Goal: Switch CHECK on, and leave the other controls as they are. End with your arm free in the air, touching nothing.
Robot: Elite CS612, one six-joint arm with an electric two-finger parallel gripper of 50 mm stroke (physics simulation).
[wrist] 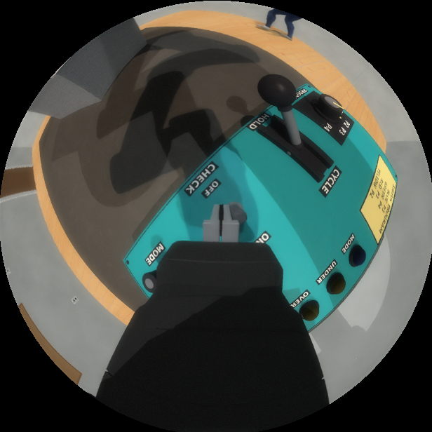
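The teal control panel [280, 210] lies below my gripper. The CHECK label [200, 179] is on it with OFF [211, 189] beneath, and part of the ON label [262, 238] shows beside my gripper body. Between OFF and ON a grey rounded switch part [238, 212] shows just behind and to the right of my fingertips; most of the switch is hidden by them, so its position cannot be told. My gripper [221, 213] is shut with nothing between its fingers. Whether the fingertips touch the switch cannot be told.
A lever with a black ball knob [276, 90] stands in a slot between HOLD and CYCLE. A rotary knob [330, 104], a MODE button [150, 282], several dark round lamps or buttons along the right edge, and a yellow note [381, 202] are on the panel. A grey block [102, 65] stands upper left.
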